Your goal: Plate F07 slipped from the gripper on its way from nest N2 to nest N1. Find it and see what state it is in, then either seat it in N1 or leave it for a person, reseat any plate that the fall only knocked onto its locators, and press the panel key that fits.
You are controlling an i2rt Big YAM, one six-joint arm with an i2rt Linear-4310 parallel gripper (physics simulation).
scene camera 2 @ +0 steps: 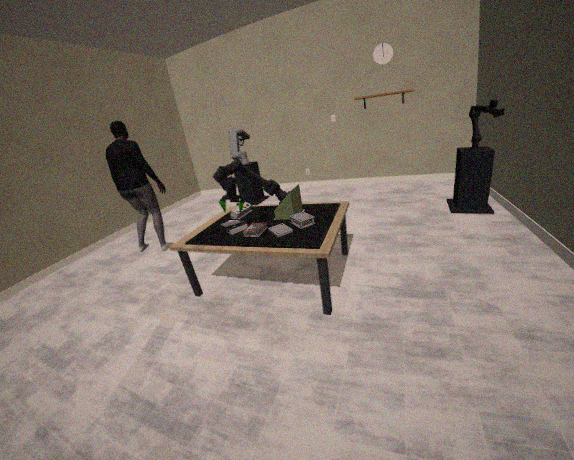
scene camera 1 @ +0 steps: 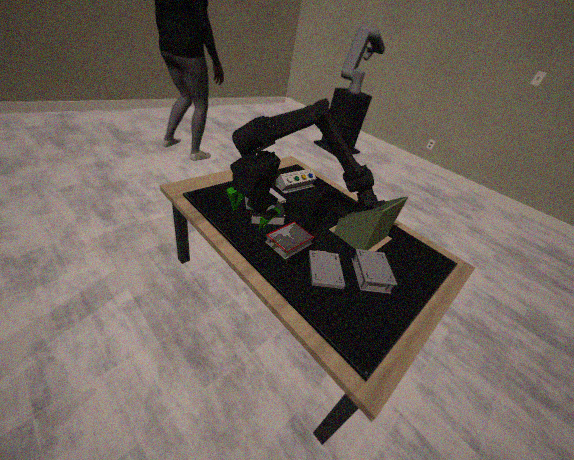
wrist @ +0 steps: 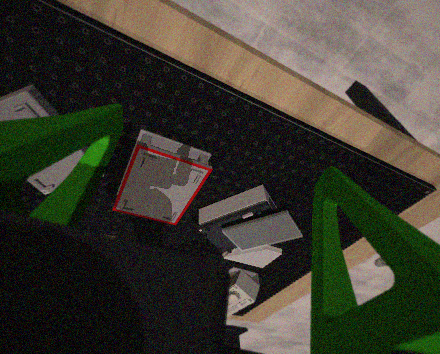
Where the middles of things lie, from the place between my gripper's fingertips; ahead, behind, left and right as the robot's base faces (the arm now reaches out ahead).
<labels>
I see the red-rimmed plate (scene camera 1: 288, 235) 270 mm behind my hand, 70 mm to the right of it and 220 mm below it.
</labels>
